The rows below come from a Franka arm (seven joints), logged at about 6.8 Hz.
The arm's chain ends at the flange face. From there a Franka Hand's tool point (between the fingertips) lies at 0.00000 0.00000 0.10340 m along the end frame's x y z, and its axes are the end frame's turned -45 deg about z.
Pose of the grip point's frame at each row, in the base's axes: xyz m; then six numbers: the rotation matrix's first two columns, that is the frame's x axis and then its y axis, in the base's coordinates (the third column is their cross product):
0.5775 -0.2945 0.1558 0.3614 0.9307 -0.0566 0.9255 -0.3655 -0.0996
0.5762 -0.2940 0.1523 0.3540 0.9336 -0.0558 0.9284 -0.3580 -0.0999
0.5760 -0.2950 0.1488 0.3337 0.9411 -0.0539 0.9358 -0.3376 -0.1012
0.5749 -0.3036 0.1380 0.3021 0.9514 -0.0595 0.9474 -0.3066 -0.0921
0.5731 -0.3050 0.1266 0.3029 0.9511 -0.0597 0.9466 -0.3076 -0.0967
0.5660 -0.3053 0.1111 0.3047 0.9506 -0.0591 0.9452 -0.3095 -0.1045
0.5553 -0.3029 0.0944 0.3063 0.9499 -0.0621 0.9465 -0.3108 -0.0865
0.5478 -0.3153 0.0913 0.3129 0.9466 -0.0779 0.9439 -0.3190 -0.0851
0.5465 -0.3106 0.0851 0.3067 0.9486 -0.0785 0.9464 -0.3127 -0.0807
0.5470 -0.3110 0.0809 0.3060 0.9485 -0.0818 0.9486 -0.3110 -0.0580
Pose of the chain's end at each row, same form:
0.5892 -0.2928 0.2585 0.9100 0.3997 -0.1105 0.3989 -0.9166 -0.0304
0.5879 -0.2923 0.2550 0.9068 0.4070 -0.1101 0.4062 -0.9133 -0.0312
0.5877 -0.2933 0.2515 0.8977 0.4267 -0.1097 0.4257 -0.9042 -0.0334
0.5858 -0.3006 0.2408 0.8835 0.4559 -0.1072 0.4563 -0.8895 -0.0231
0.5845 -0.3022 0.2293 0.8835 0.4550 -0.1106 0.4552 -0.8900 -0.0262
0.5782 -0.3028 0.2138 0.8838 0.4533 -0.1157 0.4529 -0.8910 -0.0321
0.5658 -0.2996 0.1972 0.8859 0.4519 -0.1051 0.4527 -0.8914 -0.0173
0.5587 -0.3105 0.1940 0.8887 0.4438 -0.1153 0.4462 -0.8949 -0.0051
0.5570 -0.3055 0.1878 0.8861 0.4496 -0.1126 0.4523 -0.8919 -0.0016
0.5553 -0.3048 0.1838 0.8871 0.4508 -0.0989 0.4544 -0.8906 0.0168

